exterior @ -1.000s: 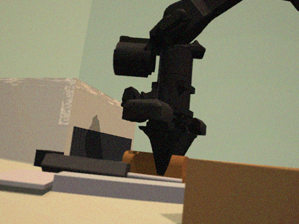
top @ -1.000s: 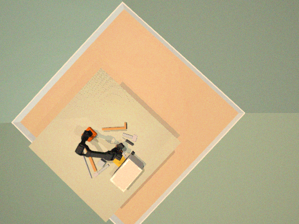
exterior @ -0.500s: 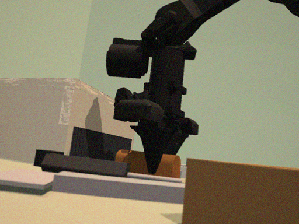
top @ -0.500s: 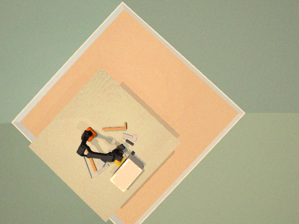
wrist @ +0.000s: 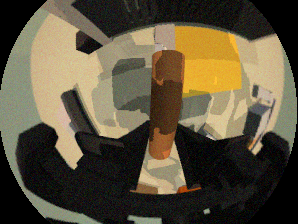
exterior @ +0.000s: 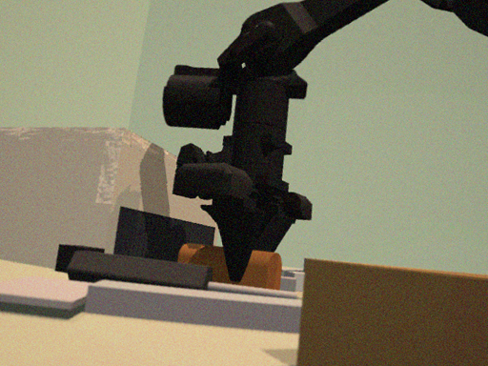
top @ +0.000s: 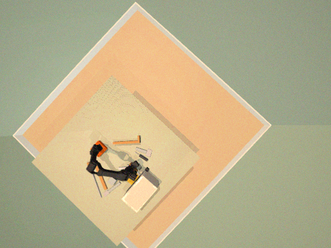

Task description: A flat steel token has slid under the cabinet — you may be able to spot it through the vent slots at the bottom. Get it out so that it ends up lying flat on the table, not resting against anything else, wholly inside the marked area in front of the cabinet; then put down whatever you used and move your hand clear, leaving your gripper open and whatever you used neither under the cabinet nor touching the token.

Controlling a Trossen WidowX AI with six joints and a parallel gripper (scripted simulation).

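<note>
Now: the dark screwdriver 13 cm to the left of my gripper tip and 3 cm behind it. Round my gripper tip: token: 26 cm ahead, 6 cm to the right; orange stick: 34 cm to the right, 12 cm behind.
</note>
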